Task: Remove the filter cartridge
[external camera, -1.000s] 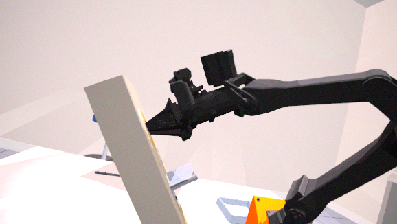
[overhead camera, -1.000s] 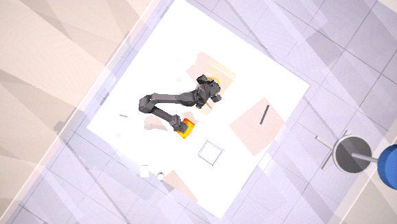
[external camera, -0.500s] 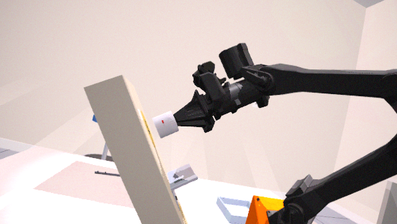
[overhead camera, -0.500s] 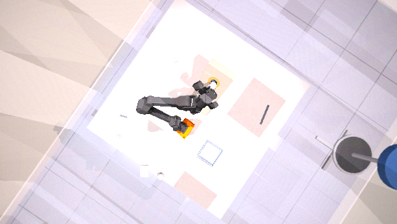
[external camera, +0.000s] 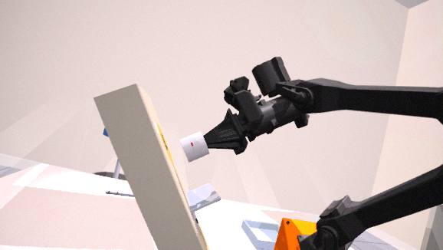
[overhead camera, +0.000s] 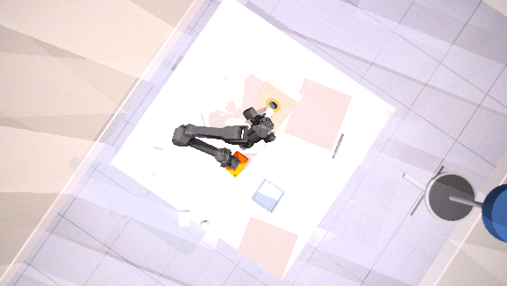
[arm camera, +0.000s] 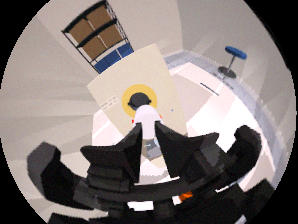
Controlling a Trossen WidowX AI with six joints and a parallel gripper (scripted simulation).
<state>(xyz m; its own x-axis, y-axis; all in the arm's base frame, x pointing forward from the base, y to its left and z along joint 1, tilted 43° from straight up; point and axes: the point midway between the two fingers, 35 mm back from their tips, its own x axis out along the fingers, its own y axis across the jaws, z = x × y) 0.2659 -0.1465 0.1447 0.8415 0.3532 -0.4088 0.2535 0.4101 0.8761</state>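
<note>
The round filter cartridge lies 10 mm ahead of my gripper tip and 10 mm below it. Round my gripper tip: grey tray: 370 mm behind, 270 mm to the right, 290 mm below.
</note>
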